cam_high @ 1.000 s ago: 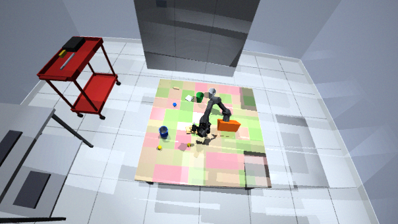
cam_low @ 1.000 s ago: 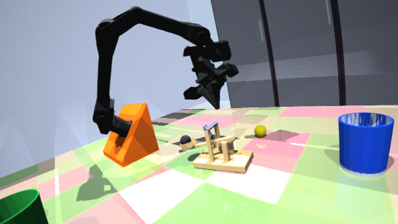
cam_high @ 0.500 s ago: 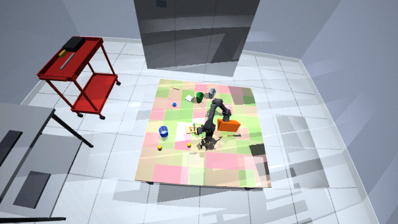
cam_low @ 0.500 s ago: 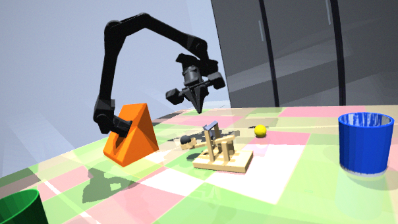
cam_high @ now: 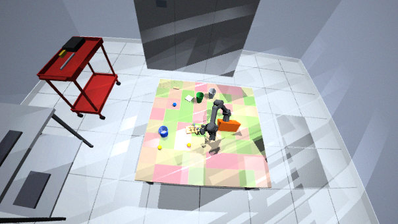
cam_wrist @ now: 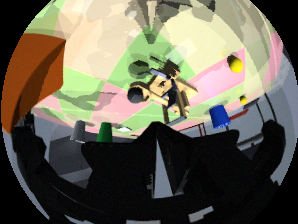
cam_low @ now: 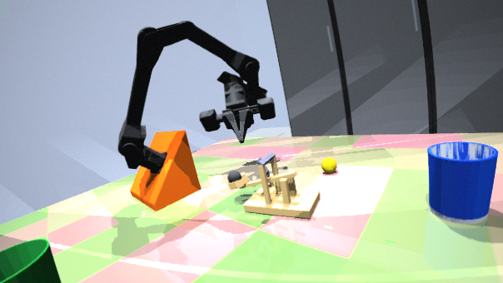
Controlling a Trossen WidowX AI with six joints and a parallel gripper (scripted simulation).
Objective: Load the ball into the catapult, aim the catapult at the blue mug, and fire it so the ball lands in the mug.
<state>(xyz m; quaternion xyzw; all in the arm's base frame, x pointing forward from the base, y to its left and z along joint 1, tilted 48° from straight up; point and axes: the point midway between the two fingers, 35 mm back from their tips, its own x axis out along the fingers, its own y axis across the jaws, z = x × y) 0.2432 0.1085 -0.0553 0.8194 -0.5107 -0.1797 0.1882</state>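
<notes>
Now: gripper tip 4 cm to the left of the black ball and 7 cm above it. Round my gripper tip: green cup 3 cm ahead, 43 cm to the right, 10 cm below; then wooden catapult 7 cm ahead, 2 cm to the right, 8 cm below; then blue mug 40 cm ahead, 4 cm to the left, 10 cm below.
</notes>
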